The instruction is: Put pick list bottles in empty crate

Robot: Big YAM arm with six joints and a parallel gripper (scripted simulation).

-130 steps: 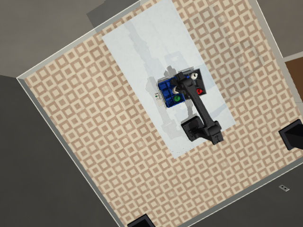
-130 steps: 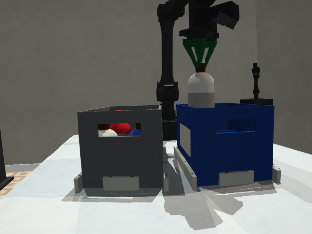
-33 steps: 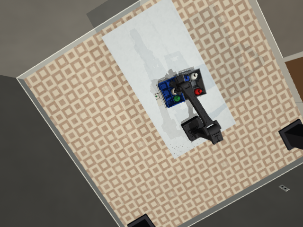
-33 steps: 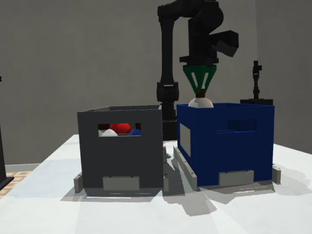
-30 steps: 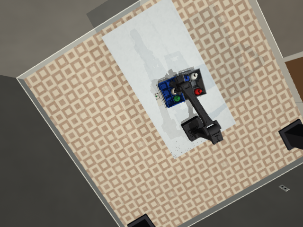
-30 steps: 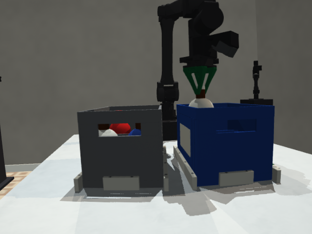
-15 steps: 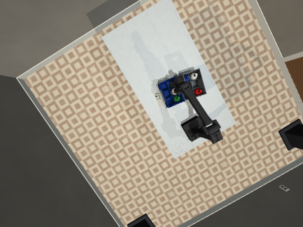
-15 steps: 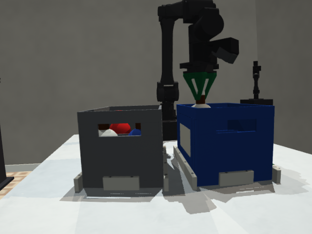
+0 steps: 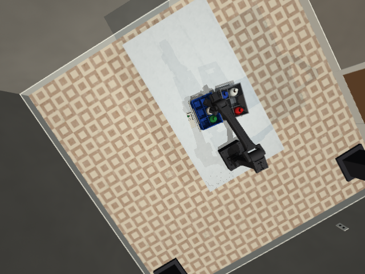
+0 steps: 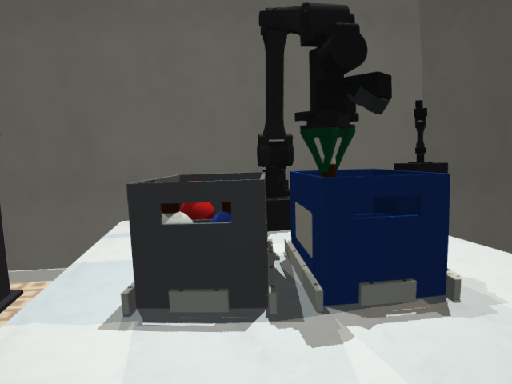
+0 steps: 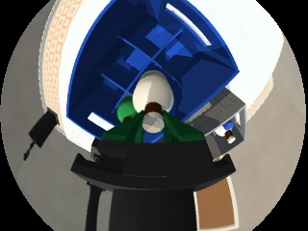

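Right now the white bottle is 60 mm below my hand. Also, from my hand: green bottle: 100 mm below, 80 mm behind, 20 mm to the left; blue bottle: 180 mm to the right, 100 mm below, 50 mm ahead; blue crate: 100 mm below, 40 mm to the left, 10 mm ahead.
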